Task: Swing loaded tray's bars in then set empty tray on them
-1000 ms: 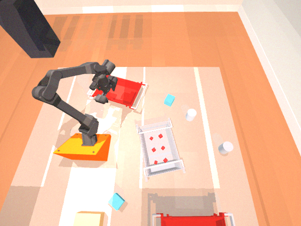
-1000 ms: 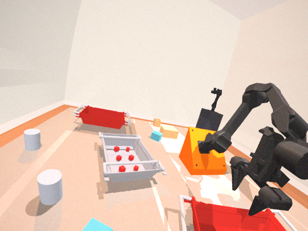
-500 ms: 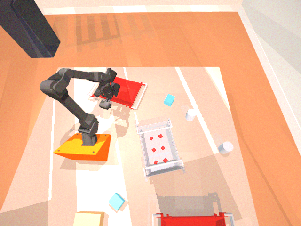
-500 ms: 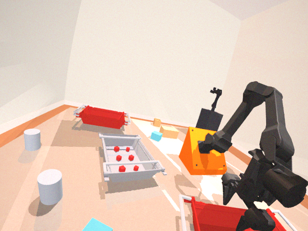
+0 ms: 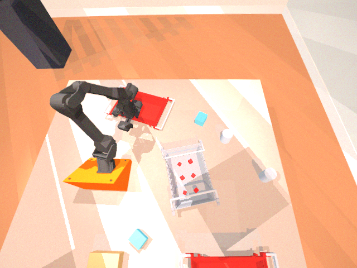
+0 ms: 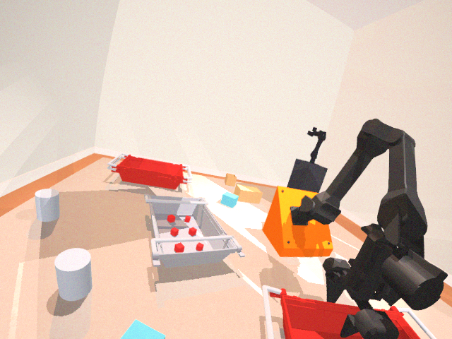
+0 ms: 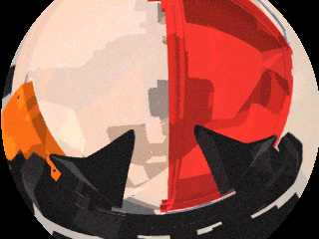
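The red tray lies 90 mm to the left of my gripper tip, 30 mm ahead of it and 30 mm above it. Round my gripper tip: cream box 660 mm to the right, 30 mm behind, 20 mm above.
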